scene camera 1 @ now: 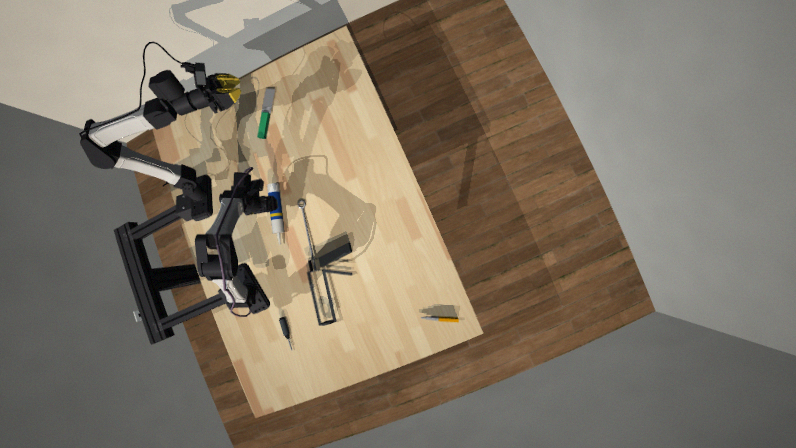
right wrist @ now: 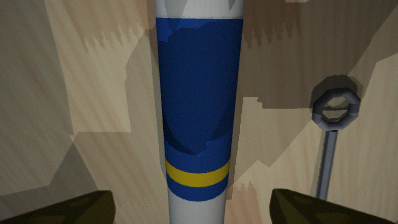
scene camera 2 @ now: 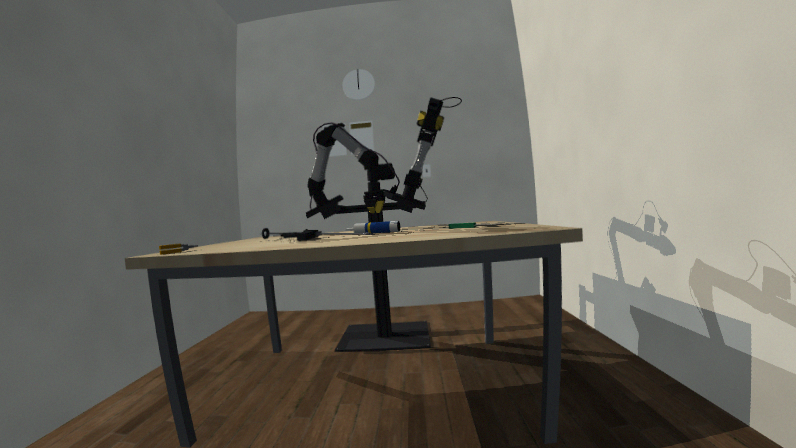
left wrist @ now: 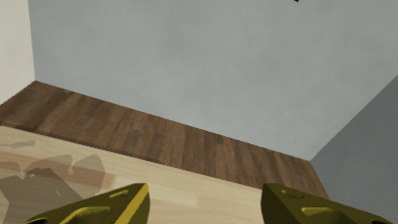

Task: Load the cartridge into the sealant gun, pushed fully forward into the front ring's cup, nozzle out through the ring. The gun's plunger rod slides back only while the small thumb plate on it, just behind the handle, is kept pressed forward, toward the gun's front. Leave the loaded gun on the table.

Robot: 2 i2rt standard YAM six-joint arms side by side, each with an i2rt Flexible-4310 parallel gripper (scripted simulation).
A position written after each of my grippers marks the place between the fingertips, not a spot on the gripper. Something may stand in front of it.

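Observation:
Left gripper [scene camera 1: 240, 85], [left wrist: 205, 193]. Right gripper [right wrist: 192, 199]. Cartridge [right wrist: 198, 55]; out of frame in the left wrist view.

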